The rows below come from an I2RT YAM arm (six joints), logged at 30 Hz.
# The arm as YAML. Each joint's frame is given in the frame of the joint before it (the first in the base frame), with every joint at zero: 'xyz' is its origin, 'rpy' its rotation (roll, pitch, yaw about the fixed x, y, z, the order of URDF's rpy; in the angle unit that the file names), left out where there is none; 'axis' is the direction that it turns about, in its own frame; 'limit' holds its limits. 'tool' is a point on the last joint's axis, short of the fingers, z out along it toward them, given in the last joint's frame.
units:
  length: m
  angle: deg
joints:
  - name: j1
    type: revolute
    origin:
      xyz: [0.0, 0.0, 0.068]
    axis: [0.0, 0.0, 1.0]
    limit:
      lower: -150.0
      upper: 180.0
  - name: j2
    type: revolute
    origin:
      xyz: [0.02, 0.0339, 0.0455]
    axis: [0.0, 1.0, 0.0]
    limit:
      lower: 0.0
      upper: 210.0
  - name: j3
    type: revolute
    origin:
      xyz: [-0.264, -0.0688, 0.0]
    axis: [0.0, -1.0, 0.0]
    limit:
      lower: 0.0
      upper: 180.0
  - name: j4
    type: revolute
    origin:
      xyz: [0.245, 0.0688, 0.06]
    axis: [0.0, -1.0, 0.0]
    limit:
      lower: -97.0
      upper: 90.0
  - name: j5
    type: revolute
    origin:
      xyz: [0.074, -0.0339, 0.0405]
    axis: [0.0, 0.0, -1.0]
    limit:
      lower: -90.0
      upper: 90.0
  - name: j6
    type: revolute
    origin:
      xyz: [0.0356, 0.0, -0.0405]
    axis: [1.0, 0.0, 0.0]
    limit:
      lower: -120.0
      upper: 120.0
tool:
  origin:
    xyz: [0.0, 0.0, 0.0]
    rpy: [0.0, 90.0, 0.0]
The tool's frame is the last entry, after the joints.
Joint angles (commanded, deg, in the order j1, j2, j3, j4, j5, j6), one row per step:
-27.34, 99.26, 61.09, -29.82, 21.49, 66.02
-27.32, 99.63, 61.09, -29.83, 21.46, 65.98
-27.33, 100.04, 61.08, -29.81, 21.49, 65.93
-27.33, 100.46, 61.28, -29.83, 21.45, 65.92
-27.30, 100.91, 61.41, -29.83, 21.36, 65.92
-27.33, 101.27, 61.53, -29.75, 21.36, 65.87
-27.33, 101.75, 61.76, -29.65, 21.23, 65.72
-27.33, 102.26, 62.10, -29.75, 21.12, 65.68
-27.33, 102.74, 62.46, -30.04, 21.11, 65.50
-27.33, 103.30, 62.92, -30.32, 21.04, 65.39
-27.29, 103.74, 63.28, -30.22, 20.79, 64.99
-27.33, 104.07, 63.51, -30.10, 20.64, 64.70
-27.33, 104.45, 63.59, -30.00, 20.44, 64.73
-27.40, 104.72, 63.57, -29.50, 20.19, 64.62
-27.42, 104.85, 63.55, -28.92, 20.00, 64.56
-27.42, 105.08, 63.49, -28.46, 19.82, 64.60
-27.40, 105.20, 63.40, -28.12, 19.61, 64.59
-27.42, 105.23, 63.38, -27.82, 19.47, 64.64
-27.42, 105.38, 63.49, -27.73, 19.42, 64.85
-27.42, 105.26, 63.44, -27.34, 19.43, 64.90
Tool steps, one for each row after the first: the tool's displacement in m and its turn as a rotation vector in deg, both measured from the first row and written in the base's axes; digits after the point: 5 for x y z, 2 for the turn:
0.00037, -0.00004, -0.00203, 0.19, 0.34, 0.07
0.00068, -0.00028, -0.00430, 0.35, 0.74, 0.09
0.00164, -0.00076, -0.00569, 0.49, 0.94, 0.11
0.00253, -0.00096, -0.00757, 0.71, 1.18, 0.17
0.00323, -0.00152, -0.00895, 0.78, 1.35, 0.19
0.00454, -0.00211, -0.01050, 0.93, 1.50, 0.36
0.00590, -0.00274, -0.01186, 1.14, 1.71, 0.44
0.00697, -0.00329, -0.01308, 1.32, 2.15, 0.60
0.00846, -0.00401, -0.01430, 1.54, 2.51, 0.72
0.01030, -0.00453, -0.01513, 1.69, 2.58, 1.20
0.01140, -0.00527, -0.01591, 1.76, 2.63, 1.46
0.01213, -0.00552, -0.01768, 2.03, 2.70, 1.51
0.01288, -0.00622, -0.01905, 2.12, 2.46, 1.62
0.01380, -0.00671, -0.01956, 2.07, 2.02, 1.73
0.01451, -0.00696, -0.02089, 2.14, 1.78, 1.76
0.01493, -0.00690, -0.02181, 2.25, 1.57, 1.86
0.01534, -0.00716, -0.02191, 2.25, 1.27, 1.86
0.01595, -0.00744, -0.02222, 2.30, 1.10, 1.69
0.01632, -0.00764, -0.02150, 2.08, 0.68, 1.65

